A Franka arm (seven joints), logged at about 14 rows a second.
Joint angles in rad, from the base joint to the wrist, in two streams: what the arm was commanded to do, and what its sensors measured. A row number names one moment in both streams.
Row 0, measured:
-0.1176 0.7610 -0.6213 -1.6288 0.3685 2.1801 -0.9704
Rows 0 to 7, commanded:
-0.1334 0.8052 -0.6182 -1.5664 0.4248 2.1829 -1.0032
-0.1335 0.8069 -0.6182 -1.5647 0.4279 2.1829 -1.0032
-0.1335 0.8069 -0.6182 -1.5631 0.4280 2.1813 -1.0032
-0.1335 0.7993 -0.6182 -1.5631 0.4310 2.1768 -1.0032
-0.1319 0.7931 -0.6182 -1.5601 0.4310 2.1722 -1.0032
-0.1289 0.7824 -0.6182 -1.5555 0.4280 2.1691 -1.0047
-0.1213 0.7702 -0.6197 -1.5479 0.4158 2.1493 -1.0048
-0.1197 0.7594 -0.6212 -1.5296 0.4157 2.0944 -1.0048
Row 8, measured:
-0.1163 0.7782 -0.6213 -1.5692 0.4041 2.1646 -0.9775
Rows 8 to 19, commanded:
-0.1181 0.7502 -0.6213 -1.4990 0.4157 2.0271 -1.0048
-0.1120 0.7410 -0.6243 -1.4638 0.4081 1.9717 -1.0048
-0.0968 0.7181 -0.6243 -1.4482 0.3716 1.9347 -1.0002
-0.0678 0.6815 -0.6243 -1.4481 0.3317 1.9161 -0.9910
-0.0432 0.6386 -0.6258 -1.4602 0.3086 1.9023 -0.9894
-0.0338 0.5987 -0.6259 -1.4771 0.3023 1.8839 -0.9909
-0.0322 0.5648 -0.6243 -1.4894 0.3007 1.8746 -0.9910
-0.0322 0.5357 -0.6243 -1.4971 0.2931 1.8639 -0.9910
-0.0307 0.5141 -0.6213 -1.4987 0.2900 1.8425 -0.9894
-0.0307 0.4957 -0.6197 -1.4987 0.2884 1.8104 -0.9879
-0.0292 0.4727 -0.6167 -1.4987 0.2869 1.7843 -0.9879
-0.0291 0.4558 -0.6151 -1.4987 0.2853 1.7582 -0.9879
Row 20, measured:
-0.0346 0.5177 -0.6240 -1.4595 0.3054 1.7942 -0.9863
